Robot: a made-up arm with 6 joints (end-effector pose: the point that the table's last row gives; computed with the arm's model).
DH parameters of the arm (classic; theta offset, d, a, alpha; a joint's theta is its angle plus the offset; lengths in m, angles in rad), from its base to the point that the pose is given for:
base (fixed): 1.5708 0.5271 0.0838 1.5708
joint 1: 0 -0.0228 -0.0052 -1.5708
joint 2: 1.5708 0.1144 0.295 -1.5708
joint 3: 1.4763 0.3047 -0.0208 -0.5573
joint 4: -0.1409 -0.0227 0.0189 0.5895
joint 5: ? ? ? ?
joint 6: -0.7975 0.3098 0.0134 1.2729
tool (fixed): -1.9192 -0.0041 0 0
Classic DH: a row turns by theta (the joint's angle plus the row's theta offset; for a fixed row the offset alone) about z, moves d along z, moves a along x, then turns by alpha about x.
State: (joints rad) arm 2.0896 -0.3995 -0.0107 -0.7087 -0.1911 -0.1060
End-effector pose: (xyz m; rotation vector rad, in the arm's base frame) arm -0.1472 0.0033 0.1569 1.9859 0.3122 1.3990
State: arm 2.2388 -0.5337 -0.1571 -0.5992 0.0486 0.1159
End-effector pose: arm -0.1996 -0.0019 0.1479 2.0963 -0.0821 1.1419
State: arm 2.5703 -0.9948 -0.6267 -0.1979 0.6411 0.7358
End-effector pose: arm -0.3794 -0.0489 0.1426 2.0207 -0.3135 0.1856
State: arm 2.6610 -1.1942 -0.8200 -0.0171 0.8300 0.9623
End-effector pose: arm -0.4327 -0.1068 0.1627 1.8327 -0.1247 -0.0087
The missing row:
joint 5: -0.7259 -0.154 -0.2884 0.4943
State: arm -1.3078 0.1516 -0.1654 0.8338 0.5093 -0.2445
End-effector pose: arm -0.4284 0.2522 1.1399 -1.0293 -0.1892 1.1531
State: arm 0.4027 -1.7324 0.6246 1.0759 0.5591 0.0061
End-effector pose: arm -0.4106 0.6352 0.8055 -1.4259 -0.8554 -0.8168
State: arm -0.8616 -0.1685 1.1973 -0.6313 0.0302 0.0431
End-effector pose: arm -0.4747 0.2543 0.9703 -1.5094 -0.0847 0.5770
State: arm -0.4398 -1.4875 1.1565 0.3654 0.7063 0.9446
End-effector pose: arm -0.5004 0.6073 0.3431 2.7955 0.7125 0.2539
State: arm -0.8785 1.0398 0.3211 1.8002 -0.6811 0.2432
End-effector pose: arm 0.2903 -0.1231 1.1621 0.4476 -0.5623 2.0660
